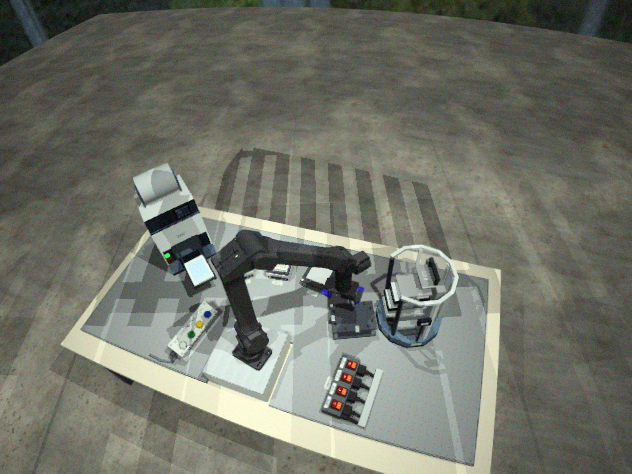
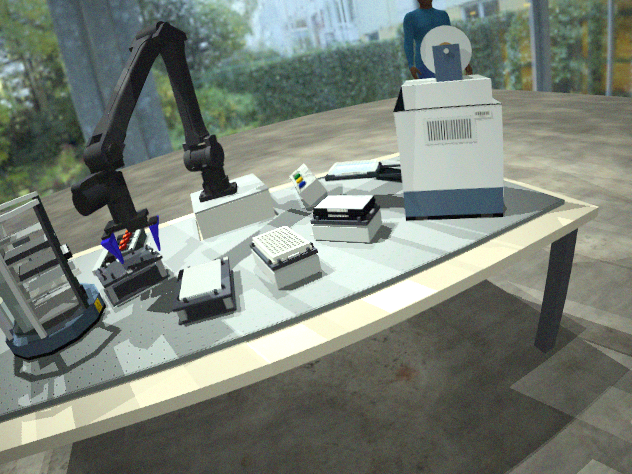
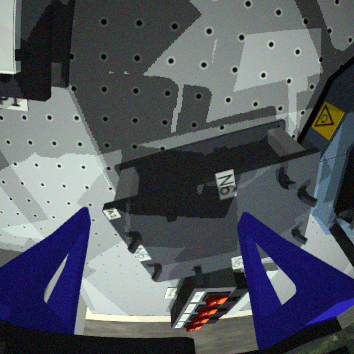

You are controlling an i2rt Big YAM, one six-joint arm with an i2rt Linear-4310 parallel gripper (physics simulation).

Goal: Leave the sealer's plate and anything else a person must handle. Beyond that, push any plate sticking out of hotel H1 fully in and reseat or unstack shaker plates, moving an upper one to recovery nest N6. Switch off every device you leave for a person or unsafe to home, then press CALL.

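Places are measured from the arm's base along level axes (x ahead, y left, z up), in centimetres.
Pixels of known places: gripper, between the fingertips: [image 1: 342, 300] [image 2: 141, 256] [image 3: 167, 217]; arm's base, origin of its link: [image 1: 252, 353] [image 2: 219, 193].
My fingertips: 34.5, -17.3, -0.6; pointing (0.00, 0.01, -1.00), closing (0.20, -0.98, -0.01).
Ahead of a thing's pixels: the offset from my fingertips to its top centre, as dx, dy, dz. "spot": to the spot under its first point.
My gripper [image 1: 343, 291] [image 2: 140, 255] [image 3: 167, 217] is open and empty, pointing down above the dark nest N6 {-3.1, -6.0, -0.5} [image 1: 352, 323] [image 3: 200, 245], which holds no plate. Hotel H1 [image 1: 455, 280] [image 2: 66, 331] stands beside N6 with plates inside; frame bars partly hide them. The sealer {-5.6, +80.5, +37.5} [image 1: 178, 233] [image 2: 451, 158] shows a green light; a pale plate {-17.3, +57.0, +4.4} [image 1: 198, 270] [image 2: 354, 167] lies on its extended tray. A white-topped black plate {-2.6, +50.0, +0.1} [image 2: 344, 204] and a white well plate {+7.3, +33.4, -1.2} [image 2: 284, 243] sit on separate bases. Several switches on the power strip {spot: -29.8, -15.8, -3.1} [image 1: 342, 391] [image 3: 207, 310] glow orange-red.
A button box {-37.5, +45.4, +0.3} [image 1: 193, 329] [image 2: 306, 189] with blue, yellow, green and white buttons stands left of the arm's base [image 1: 245, 369] [image 2: 232, 214]. Another white plate {+11.3, +15.7, -3.4} [image 1: 319, 276] [image 2: 200, 280] sits on a dark nest near N6. A person [image 2: 427, 22] stands behind the sealer.
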